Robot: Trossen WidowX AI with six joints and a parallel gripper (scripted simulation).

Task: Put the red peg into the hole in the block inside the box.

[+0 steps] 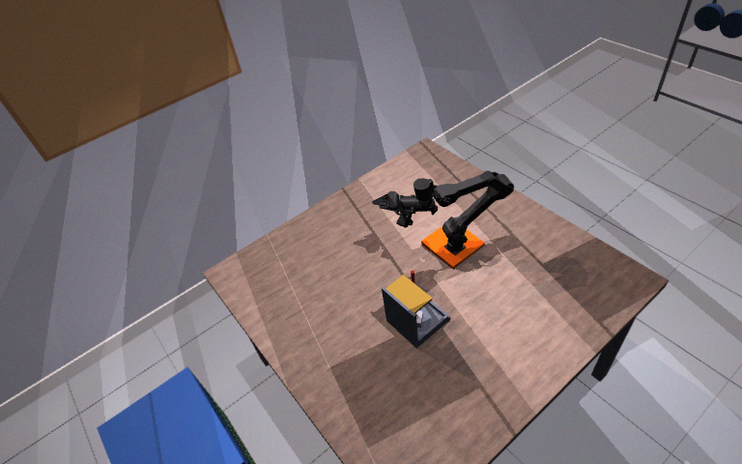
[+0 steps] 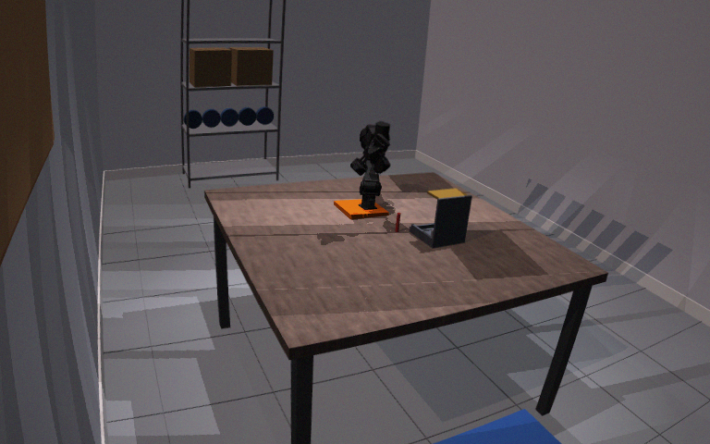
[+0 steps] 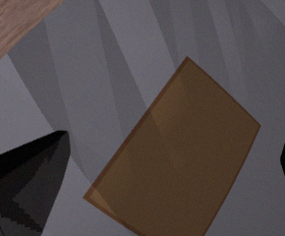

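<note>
My gripper tip is 1 cm short of the red peg, 19 cm to the right of it and 26 cm above it. The rest, counted from my gripper tip: yellow roof: 14 cm ahead, 32 cm to the left, 11 cm below.
</note>
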